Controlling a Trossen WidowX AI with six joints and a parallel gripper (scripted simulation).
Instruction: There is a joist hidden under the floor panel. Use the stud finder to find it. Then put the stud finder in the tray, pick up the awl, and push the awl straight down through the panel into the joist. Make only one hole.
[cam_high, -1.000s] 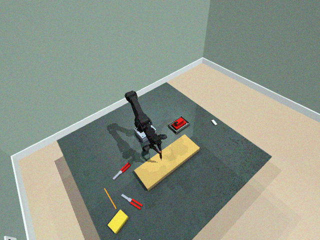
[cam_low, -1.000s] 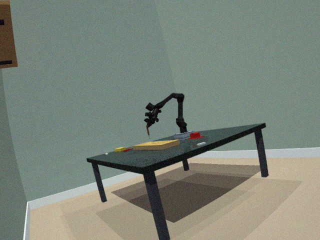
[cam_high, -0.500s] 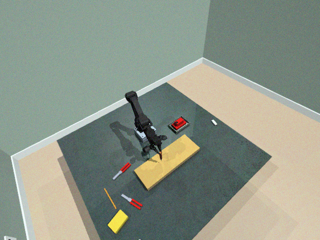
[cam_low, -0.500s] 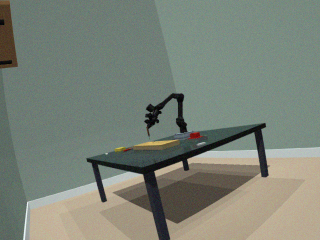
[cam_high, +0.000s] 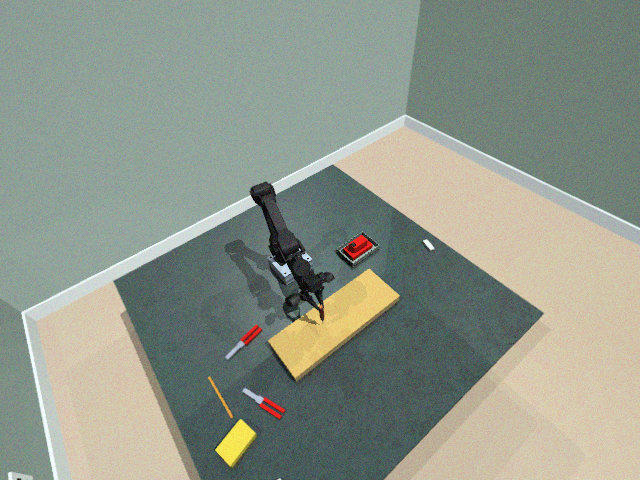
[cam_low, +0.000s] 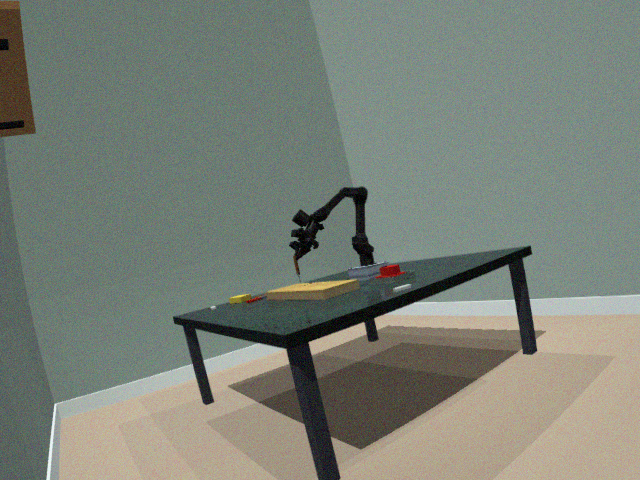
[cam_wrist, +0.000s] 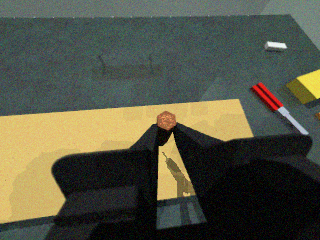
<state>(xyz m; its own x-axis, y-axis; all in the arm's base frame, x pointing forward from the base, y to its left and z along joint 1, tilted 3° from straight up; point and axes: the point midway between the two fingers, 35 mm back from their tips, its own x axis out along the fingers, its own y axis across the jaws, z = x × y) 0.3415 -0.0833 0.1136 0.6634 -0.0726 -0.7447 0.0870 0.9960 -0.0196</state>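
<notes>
The brown-handled awl lies 6 cm below my gripper tip. Also, from my gripper tip: indicator window: 19 cm behind, 36 cm to the left, 10 cm below; grey tray: 19 cm behind, 39 cm to the left, 15 cm below; red stud finder: 19 cm behind, 38 cm to the left, 12 cm below.
</notes>
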